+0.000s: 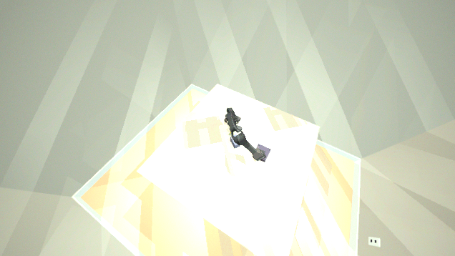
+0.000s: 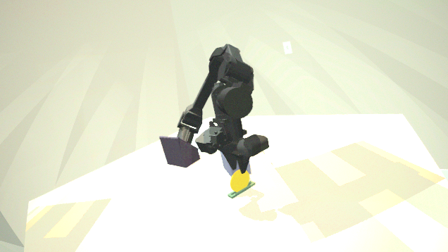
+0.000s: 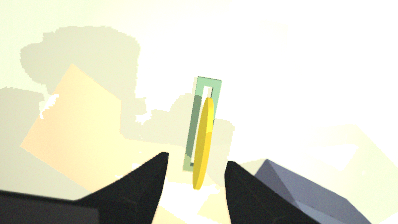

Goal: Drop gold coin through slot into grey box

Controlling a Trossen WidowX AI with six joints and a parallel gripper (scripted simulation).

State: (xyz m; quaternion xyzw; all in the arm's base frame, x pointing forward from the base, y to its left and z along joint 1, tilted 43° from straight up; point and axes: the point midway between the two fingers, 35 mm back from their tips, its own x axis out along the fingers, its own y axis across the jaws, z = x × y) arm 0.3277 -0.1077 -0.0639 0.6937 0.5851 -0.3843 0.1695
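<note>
Right now my gripper tip is 3 cm above the gold coin.
</note>
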